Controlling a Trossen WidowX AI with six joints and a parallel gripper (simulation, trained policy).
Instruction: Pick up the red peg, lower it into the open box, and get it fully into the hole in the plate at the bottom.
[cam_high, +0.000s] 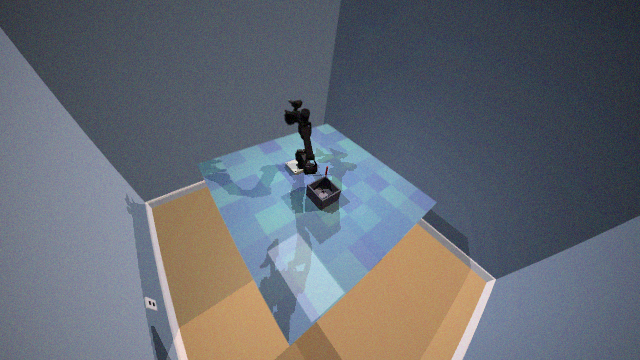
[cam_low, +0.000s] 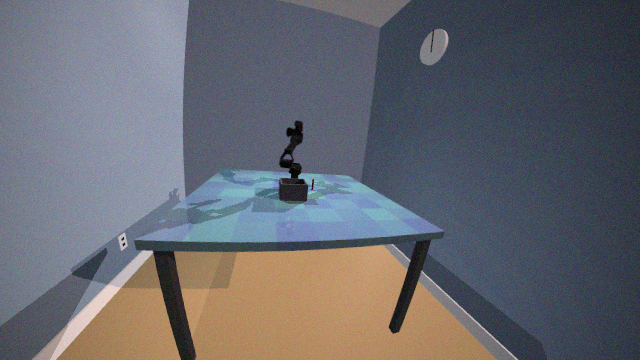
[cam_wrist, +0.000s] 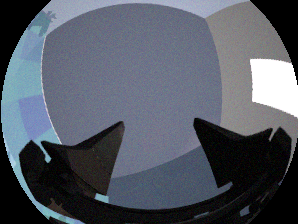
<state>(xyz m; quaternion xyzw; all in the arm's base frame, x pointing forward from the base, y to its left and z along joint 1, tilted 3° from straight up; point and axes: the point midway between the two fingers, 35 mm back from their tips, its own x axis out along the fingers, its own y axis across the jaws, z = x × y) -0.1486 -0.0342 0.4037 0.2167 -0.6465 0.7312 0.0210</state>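
Now: gripper tip 340 mm short of the red peg, 170 mm to the right of it and 390 mm above it. Round my gripper tip: dark box 520 mm ahead, 30 mm to the left, 400 mm below; then grey plate 520 mm ahead, 30 mm to the left, 380 mm below.
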